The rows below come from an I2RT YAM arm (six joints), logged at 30 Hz.
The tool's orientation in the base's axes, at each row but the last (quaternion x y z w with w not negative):
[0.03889, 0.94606, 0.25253, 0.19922]
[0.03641, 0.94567, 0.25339, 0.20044]
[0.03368, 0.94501, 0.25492, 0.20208]
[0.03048, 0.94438, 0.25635, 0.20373]
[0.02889, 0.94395, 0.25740, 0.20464]
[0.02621, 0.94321, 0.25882, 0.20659]
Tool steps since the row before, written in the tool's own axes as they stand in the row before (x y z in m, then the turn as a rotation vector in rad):
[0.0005, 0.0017, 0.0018, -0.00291, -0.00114, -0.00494]
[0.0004, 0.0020, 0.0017, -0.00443, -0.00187, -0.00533]
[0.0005, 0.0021, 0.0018, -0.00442, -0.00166, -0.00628]
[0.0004, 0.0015, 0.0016, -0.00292, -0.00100, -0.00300]
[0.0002, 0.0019, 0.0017, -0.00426, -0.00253, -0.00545]
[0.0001, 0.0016, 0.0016, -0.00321, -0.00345, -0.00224]
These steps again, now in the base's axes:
[0.0002, 0.0024, -0.0008, 0.00074, -0.00378, 0.00440]
[0.0002, 0.0026, -0.0005, 0.00200, -0.00486, 0.00489]
[0.0002, 0.0027, -0.0006, 0.00161, -0.00512, 0.00574]
[0.0002, 0.0021, -0.0007, 0.00152, -0.00276, 0.00294]
[0.0004, 0.0025, -0.0005, 0.00184, -0.00546, 0.00459]
[0.0005, 0.0022, -0.0005, 0.00223, -0.00455, 0.00123]

